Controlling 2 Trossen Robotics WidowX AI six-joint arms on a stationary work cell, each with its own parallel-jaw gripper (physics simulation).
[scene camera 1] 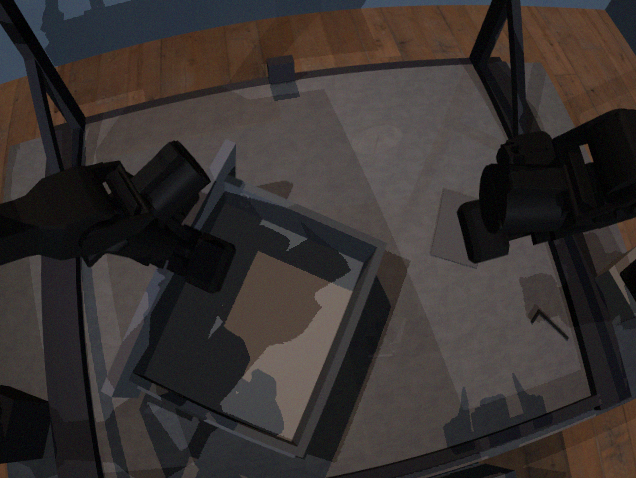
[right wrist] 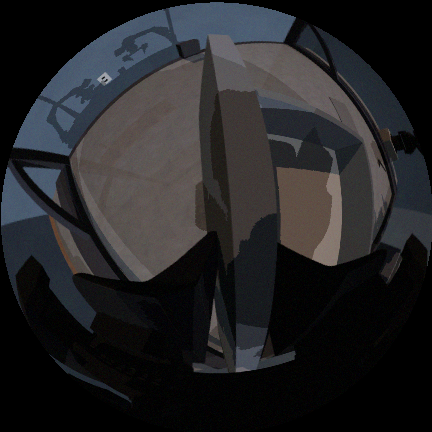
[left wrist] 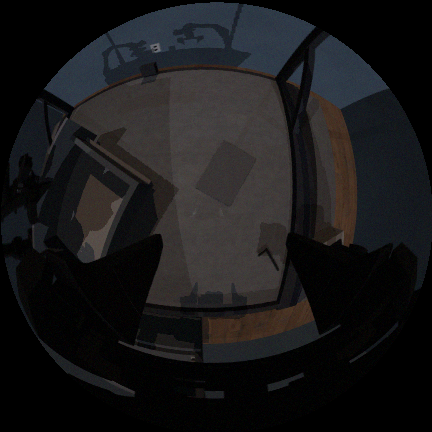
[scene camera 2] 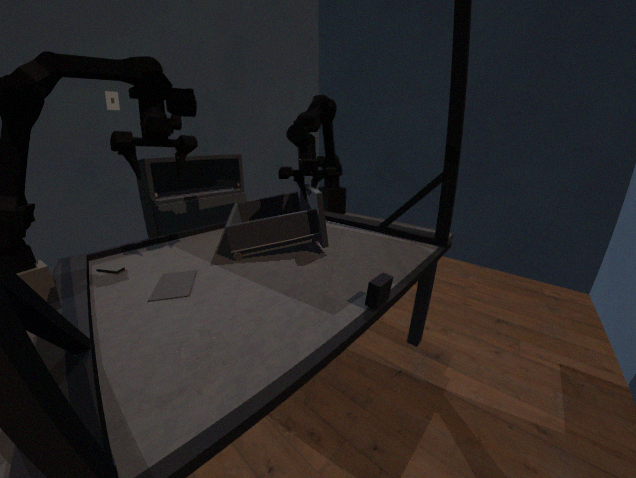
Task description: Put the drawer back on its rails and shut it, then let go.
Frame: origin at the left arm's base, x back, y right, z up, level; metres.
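Where they show: left gripper, fingertip midpoint: [left wrist: 226,240] [scene camera 2: 160,178]; right gripper, fingertip midpoint: [scene camera 1: 183,247] [right wrist: 231,236] [left wrist: 49,181] [scene camera 2: 308,199]; left arm's base, origin of the base link: [scene camera 2: 16,269]; right arm's base, origin of the base link: [left wrist: 30,244] [scene camera 2: 332,187].
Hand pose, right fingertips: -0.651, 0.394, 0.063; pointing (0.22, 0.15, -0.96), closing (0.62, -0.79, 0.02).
Note:
Each offset is from my right fingertips to the top centre of the thing, as dx, dy, dz. "pt": to the spot under its first point.
The grey drawer [scene camera 1: 287,292] [scene camera 2: 269,231] [left wrist: 97,202] [right wrist: 305,200] has a brown floor and a tall front panel @[pt +0.029, +0.019, +0.044] [right wrist: 250,165]. In scene camera 2 it looks slightly tilted above the table, with a rail along its lower side. My right gripper [scene camera 1: 190,246] [scene camera 2: 309,190] [right wrist: 231,236] is shut on the front panel, one finger on each side. My left gripper [scene camera 2: 159,173] [left wrist: 226,240] is open and empty, high above the table, apart from the drawer. The cabinet @[+0.062, -0.442, -0.010] [scene camera 2: 195,221] [left wrist: 167,325] stands beyond the table edge with its upper slot open. The rails inside are too dark to make out.
A flat grey sheet @[+0.422, -0.129, -0.133] [scene camera 1: 444,231] [scene camera 2: 172,285] [left wrist: 227,172] and a dark L-shaped rod @[+0.470, -0.369, -0.129] [scene camera 1: 552,324] [scene camera 2: 113,270] lie on the table. A dark block @[+0.293, +0.301, -0.077] [scene camera 1: 281,69] [scene camera 2: 378,291] stands at the table edge opposite the cabinet. Black frame posts [scene camera 2: 455,123] rise at the table's corners.

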